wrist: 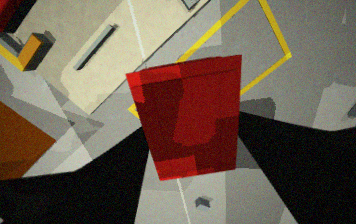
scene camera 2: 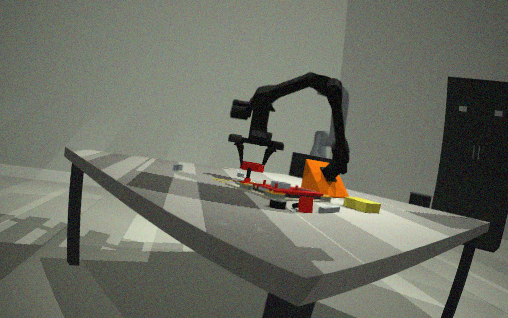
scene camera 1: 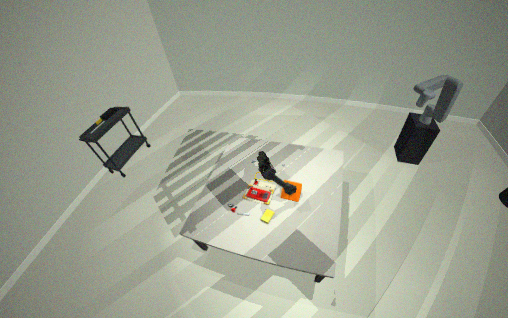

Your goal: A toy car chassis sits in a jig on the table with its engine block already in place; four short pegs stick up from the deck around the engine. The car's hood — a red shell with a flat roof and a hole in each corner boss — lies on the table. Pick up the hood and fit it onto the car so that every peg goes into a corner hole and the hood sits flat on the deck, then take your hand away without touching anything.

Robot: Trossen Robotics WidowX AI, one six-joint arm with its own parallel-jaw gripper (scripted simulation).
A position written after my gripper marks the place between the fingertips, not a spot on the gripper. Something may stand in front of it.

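Observation:
My gripper (scene camera 2: 251,167) is visible to me, and the wrist view shows my gripper (wrist: 189,122) too. What my gripper holds is a red hood (wrist: 189,111).

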